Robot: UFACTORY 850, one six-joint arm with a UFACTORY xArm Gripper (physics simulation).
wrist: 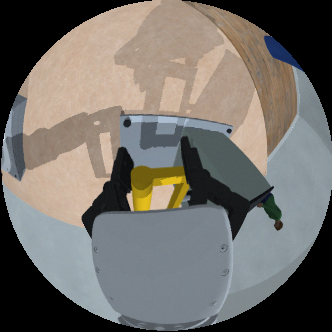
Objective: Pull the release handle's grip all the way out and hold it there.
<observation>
my gripper: 154, 149
release handle grip: 142, 177
metal base plate: 152, 140
</observation>
